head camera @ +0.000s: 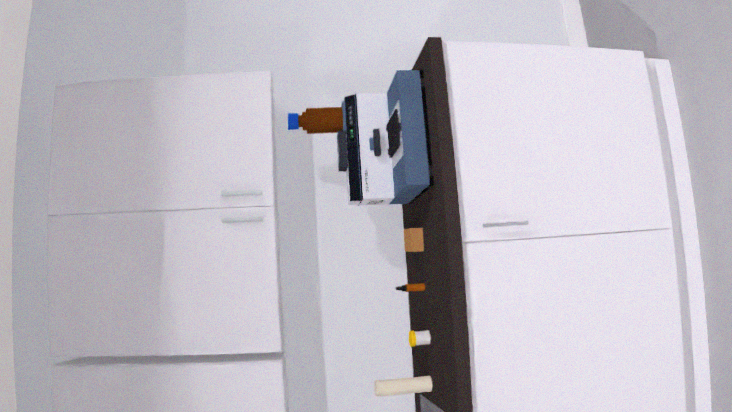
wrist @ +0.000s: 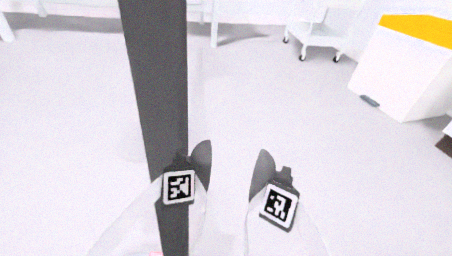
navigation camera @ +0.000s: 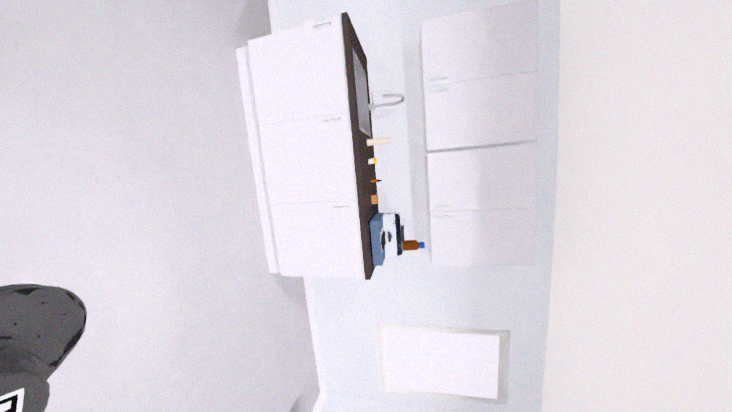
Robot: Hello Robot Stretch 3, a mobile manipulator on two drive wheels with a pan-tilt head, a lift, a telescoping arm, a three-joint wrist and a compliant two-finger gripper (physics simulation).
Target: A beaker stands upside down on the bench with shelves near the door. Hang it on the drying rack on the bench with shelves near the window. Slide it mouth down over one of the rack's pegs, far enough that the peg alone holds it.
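Note:
My gripper is open in the wrist view, with its two dark fingertips apart and floor showing between them. The grey mast stands just left of the fingers in that view. The beaker, the drying rack and the two benches with shelves are not recognisable in any of the current views.
A dark counter over white cabinets carries a blue and white instrument, a brown bottle and several small items. In the wrist view, a white cart and a yellow-topped bin stand behind.

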